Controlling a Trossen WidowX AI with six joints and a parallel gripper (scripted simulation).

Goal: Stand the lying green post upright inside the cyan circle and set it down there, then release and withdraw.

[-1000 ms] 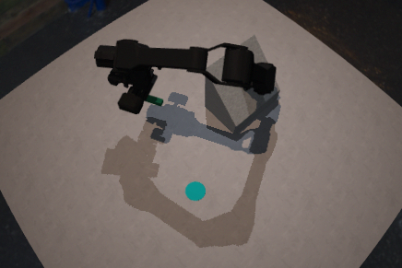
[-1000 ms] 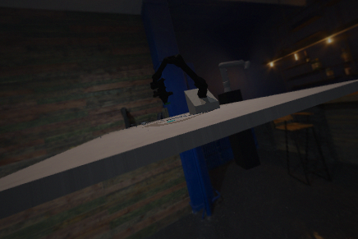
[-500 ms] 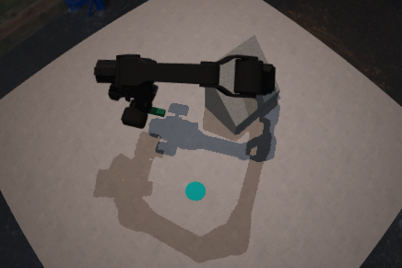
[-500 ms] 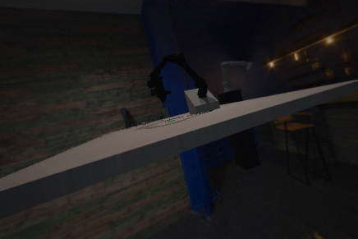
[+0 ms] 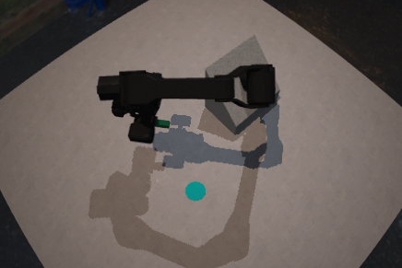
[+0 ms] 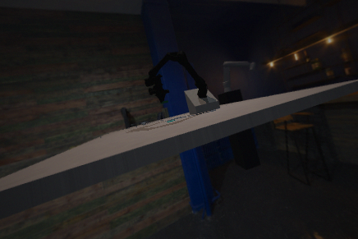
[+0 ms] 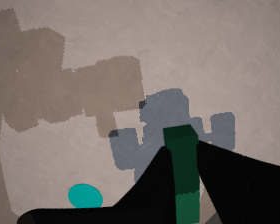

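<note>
My gripper tip is 20 cm to the right of the cyan circle, 15 cm above it and 1 cm past it. From my gripper tip the other things lie so: green post: 2 cm behind, 1 cm to the left.
</note>
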